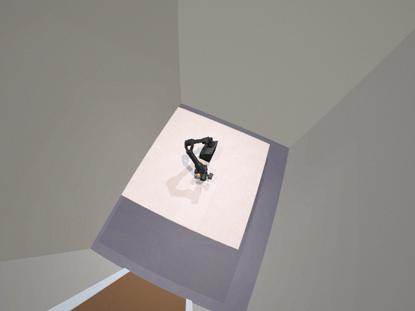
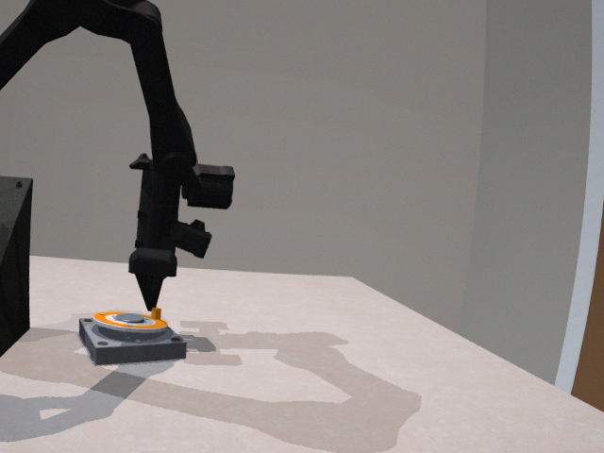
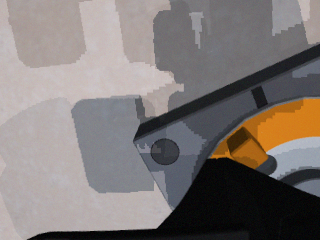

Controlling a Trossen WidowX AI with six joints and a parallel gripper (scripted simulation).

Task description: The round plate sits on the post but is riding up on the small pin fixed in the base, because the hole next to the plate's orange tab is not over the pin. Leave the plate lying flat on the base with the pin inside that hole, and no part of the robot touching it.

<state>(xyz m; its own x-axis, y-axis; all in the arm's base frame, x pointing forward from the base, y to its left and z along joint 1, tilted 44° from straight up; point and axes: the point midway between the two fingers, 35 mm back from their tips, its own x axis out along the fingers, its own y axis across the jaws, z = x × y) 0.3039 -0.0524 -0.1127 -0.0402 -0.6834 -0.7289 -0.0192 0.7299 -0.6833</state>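
Now: gripper tip 3 cm past the square base, 4 cm to the left of it and 2 cm above it.
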